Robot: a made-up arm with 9 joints. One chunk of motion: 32 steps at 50 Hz.
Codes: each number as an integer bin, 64 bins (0 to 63) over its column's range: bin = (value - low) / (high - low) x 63, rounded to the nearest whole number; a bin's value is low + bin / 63 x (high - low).
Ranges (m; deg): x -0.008..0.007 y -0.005..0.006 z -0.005..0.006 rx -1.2..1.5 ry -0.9..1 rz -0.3..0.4
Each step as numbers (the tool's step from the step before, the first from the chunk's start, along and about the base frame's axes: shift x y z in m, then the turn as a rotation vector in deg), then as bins.
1 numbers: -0.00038 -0.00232 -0.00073 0.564 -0.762 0.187
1 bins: 32 15 24 41 5 44
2 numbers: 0.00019 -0.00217 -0.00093 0.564 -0.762 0.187
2 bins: 34 16 23 41 5 44
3 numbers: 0.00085 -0.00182 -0.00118 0.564 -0.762 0.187
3 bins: 37 18 22 41 5 44
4 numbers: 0.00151 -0.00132 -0.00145 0.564 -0.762 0.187
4 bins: 40 21 20 41 5 44
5 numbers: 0.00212 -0.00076 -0.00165 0.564 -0.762 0.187
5 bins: 43 24 19 41 5 44
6 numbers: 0.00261 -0.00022 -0.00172 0.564 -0.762 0.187
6 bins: 45 27 19 41 5 44
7 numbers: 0.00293 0.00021 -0.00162 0.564 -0.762 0.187
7 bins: 46 30 19 41 5 44
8 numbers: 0.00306 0.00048 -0.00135 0.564 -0.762 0.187
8 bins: 46 31 21 41 5 44
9 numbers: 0.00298 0.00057 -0.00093 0.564 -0.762 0.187
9 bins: 46 32 23 41 5 44
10 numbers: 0.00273 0.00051 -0.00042 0.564 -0.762 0.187
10 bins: 45 32 26 41 5 44
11 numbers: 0.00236 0.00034 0.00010 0.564 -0.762 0.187
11 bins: 44 31 29 41 5 44
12 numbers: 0.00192 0.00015 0.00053 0.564 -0.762 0.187
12 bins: 42 29 32 41 5 44
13 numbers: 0.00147 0.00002 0.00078 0.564 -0.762 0.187
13 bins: 40 29 33 41 5 44
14 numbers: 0.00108 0.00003 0.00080 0.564 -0.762 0.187
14 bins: 38 29 33 41 5 44
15 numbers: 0.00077 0.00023 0.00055 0.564 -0.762 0.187
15 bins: 37 30 32 41 5 44
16 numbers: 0.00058 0.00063 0.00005 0.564 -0.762 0.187
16 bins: 36 32 29 41 5 44
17 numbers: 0.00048 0.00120 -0.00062 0.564 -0.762 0.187
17 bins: 36 36 25 41 5 44
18 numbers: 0.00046 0.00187 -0.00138 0.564 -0.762 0.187
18 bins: 36 39 21 41 5 44
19 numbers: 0.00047 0.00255 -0.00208 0.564 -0.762 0.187
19 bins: 36 43 17 41 5 44
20 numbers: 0.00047 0.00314 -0.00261 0.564 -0.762 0.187
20 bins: 36 47 14 41 5 44
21 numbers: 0.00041 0.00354 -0.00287 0.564 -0.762 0.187
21 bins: 35 49 12 41 5 44
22 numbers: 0.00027 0.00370 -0.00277 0.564 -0.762 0.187
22 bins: 35 50 13 41 5 44
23 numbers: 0.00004 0.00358 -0.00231 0.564 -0.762 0.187
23 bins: 34 49 15 41 5 44
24 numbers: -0.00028 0.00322 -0.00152 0.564 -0.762 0.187
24 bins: 32 47 20 41 5 44
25 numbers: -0.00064 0.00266 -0.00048 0.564 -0.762 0.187
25 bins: 31 44 26 41 5 44
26 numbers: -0.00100 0.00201 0.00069 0.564 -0.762 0.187
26 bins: 29 40 33 41 5 44
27 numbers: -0.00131 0.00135 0.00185 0.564 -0.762 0.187
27 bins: 28 36 39 41 5 44
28 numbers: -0.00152 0.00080 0.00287 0.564 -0.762 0.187
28 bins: 27 33 45 41 5 44
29 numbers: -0.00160 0.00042 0.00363 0.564 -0.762 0.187
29 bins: 27 31 49 41 5 44
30 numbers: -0.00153 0.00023 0.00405 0.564 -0.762 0.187
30 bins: 27 30 52 41 5 44
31 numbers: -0.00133 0.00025 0.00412 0.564 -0.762 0.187
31 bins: 28 30 52 41 5 44
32 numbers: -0.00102 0.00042 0.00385 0.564 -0.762 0.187
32 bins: 29 31 51 41 5 44
